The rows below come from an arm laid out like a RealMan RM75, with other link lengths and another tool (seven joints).
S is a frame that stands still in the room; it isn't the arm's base.
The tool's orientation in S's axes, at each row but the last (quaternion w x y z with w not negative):
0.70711 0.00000 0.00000 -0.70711
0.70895 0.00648 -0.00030 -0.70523
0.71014 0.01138 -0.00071 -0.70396
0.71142 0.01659 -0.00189 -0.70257
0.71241 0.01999 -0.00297 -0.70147
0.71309 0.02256 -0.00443 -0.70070
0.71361 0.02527 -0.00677 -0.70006
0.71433 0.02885 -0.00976 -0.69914
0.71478 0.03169 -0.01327 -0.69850
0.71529 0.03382 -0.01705 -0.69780
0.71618 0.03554 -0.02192 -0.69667
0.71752 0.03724 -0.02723 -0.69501
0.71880 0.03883 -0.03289 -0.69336
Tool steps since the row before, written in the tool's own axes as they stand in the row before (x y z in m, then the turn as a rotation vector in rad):
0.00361 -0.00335 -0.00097 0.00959 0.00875 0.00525
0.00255 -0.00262 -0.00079 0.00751 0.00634 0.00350
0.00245 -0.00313 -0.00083 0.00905 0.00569 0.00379
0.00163 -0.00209 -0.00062 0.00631 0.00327 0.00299
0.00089 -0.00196 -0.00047 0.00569 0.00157 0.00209
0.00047 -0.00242 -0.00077 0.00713 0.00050 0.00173
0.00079 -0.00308 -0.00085 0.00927 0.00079 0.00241
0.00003 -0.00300 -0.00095 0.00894 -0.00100 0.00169
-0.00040 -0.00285 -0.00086 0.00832 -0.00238 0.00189
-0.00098 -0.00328 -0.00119 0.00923 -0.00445 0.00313
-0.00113 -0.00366 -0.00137 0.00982 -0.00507 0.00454
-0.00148 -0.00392 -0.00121 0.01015 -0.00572 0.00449
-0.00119 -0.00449 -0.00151 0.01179 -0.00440 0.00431
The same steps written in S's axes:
-0.00335 -0.00361 -0.00097 0.00875 -0.00959 0.00525
-0.00260 -0.00256 -0.00084 0.00635 -0.00751 0.00350
-0.00309 -0.00246 -0.00092 0.00570 -0.00906 0.00375
-0.00205 -0.00164 -0.00071 0.00327 -0.00633 0.00294
-0.00193 -0.00091 -0.00055 0.00159 -0.00571 0.00200
-0.00238 -0.00049 -0.00087 0.00056 -0.00716 0.00157
-0.00302 -0.00082 -0.00101 0.00086 -0.00931 0.00220
-0.00294 -0.00007 -0.00111 -0.00089 -0.00900 0.00140
-0.00280 0.00036 -0.00103 -0.00230 -0.00842 0.00152
-0.00321 0.00093 -0.00140 -0.00443 -0.00941 0.00259
-0.00357 0.00106 -0.00164 -0.00514 -0.01004 0.00393
-0.00384 0.00138 -0.00154 -0.00577 -0.01039 0.00382
-0.00435 0.00105 -0.00195 -0.00438 -0.01198 0.00376

